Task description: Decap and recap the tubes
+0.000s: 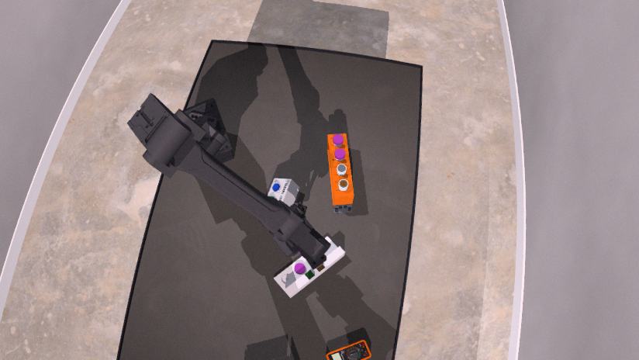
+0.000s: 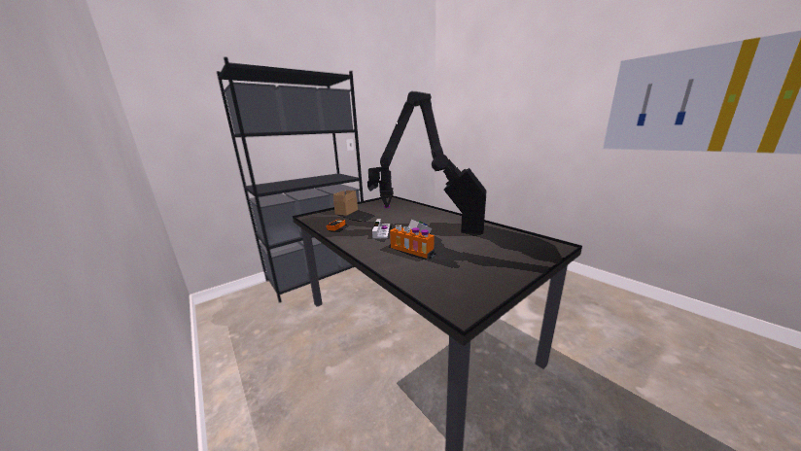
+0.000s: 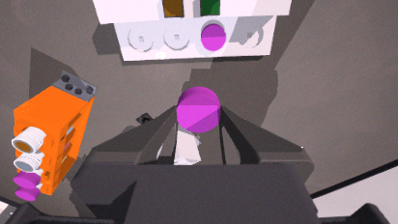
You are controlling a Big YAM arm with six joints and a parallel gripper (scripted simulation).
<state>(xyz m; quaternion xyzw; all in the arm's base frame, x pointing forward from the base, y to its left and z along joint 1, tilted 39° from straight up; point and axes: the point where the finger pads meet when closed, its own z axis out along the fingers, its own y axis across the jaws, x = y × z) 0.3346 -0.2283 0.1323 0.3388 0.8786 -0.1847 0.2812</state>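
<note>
Now: the green key 17 cm to the left of my hand, 10 cm below it and 10 cm behind it. Round my hand: cap (1 cm below); then blue key (21 cm to the left, 10 cm below, 9 cm behind); then key housing (19 cm to the left, 11 cm below, 8 cm behind).
</note>
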